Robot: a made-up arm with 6 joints.
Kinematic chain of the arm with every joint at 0, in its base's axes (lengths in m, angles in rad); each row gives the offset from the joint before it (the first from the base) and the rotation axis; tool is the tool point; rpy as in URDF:
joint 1: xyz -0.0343 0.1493 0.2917 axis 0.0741 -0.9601 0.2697
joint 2: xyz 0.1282 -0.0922 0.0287 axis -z
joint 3: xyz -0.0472 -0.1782 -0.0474 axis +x
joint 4: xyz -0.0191 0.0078 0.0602 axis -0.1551 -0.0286 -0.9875
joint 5: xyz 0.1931 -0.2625 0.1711 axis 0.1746 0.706 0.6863
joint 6: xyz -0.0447 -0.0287 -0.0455 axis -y
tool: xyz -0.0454 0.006 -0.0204 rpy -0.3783 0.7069 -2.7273
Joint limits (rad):
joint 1: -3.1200..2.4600
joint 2: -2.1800..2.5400
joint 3: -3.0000..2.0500
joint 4: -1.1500..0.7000
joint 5: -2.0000..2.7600
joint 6: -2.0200..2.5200
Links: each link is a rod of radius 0.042 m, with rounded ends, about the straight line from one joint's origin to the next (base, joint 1, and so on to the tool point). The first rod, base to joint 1, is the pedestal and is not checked.
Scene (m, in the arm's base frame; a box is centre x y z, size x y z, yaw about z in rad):
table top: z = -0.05
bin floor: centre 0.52 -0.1 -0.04 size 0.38 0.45 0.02 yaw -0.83
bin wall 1: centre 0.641 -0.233 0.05 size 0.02 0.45 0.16 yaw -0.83
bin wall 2: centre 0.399 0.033 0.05 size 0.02 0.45 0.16 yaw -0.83
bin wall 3: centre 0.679 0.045 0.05 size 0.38 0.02 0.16 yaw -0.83
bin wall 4: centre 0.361 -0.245 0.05 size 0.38 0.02 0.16 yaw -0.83
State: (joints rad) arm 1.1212 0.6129 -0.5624 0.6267 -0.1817 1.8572
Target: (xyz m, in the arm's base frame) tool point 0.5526 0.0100 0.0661
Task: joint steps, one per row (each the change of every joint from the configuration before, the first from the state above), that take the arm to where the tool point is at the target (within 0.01 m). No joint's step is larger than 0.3 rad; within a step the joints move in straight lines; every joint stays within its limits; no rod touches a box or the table.
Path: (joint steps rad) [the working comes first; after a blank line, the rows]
Joints at the target: -0.3170 -1.2984 0.5652 -0.0480 -0.3920 1.8913
Straight joint move there: clear.

1: -0.2055 -0.2730 0.1611 -0.0964 -0.0300 0.0049
2: -0.2054 -0.2731 0.1611 -0.0964 -0.0301 0.0048
3: -0.2055 -0.2730 0.1611 -0.0964 -0.0300 0.0049
4: -0.2055 -0.2731 0.1610 -0.0964 -0.0301 0.0049
5: -0.2054 -0.2730 0.1611 -0.0964 -0.0300 0.0048
6: -0.2055 -0.2730 0.1611 -0.0963 -0.0301 0.0049
7: -0.2054 -0.2731 0.1611 -0.0964 -0.0300 0.0049

